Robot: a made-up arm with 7 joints.
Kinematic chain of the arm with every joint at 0, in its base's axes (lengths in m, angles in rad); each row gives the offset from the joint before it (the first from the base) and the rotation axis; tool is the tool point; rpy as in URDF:
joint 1: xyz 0 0 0.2 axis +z
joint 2: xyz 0 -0.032 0.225 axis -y
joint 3: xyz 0 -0.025 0.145 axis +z
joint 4: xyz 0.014 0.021 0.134 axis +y
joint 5: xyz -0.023 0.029 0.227 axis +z
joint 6: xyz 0 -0.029 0.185 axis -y
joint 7: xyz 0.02 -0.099 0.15 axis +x
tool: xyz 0 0 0 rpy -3.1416 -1.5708 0
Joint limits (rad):
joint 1: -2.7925..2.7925
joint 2: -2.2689..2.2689
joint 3: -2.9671..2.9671
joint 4: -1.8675..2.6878
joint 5: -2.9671..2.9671
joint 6: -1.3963..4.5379
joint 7: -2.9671..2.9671
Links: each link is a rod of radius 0.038 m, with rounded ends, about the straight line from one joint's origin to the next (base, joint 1, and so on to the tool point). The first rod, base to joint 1, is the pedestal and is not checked.
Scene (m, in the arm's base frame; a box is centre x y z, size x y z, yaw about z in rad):
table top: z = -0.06
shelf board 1: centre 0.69 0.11 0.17 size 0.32 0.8 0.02 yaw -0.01
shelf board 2: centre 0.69 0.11 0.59 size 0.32 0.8 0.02 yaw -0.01
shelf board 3: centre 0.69 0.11 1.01 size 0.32 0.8 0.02 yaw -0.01
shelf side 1: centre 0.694 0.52 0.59 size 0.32 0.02 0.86 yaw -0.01
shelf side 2: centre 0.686 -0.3 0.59 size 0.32 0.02 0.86 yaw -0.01
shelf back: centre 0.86 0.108 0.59 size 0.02 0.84 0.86 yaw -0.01
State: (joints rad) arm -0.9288 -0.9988 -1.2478 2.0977 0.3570 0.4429 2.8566
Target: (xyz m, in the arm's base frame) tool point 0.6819 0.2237 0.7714
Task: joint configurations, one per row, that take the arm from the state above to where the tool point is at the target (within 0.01 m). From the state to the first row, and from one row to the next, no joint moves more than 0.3 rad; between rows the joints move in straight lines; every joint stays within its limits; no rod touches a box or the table.
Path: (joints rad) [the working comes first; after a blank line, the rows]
Joints at the target: -2.7925 0.9935 -1.3942 0.0443 0.0662 1.0357 2.8566
Straight joint move there: clear.

1: -1.1950 -0.7142 -1.2687 1.8044 0.3155 0.5276 2.8566
2: -1.4613 -0.4296 -1.2896 1.5110 0.2739 0.6123 2.8566
3: -1.7275 -0.1450 -1.3106 1.2177 0.2324 0.6970 2.8566
4: -1.9938 0.1397 -1.3315 0.9244 0.1908 0.7817 2.8566
5: -2.2600 0.4243 -1.3524 0.6310 0.1493 0.8663 2.8566
6: -2.5263 0.7089 -1.3733 0.3377 0.1077 0.9510 2.8566
7: -2.7925 0.9935 -1.3942 0.0443 0.0662 1.0357 2.8566

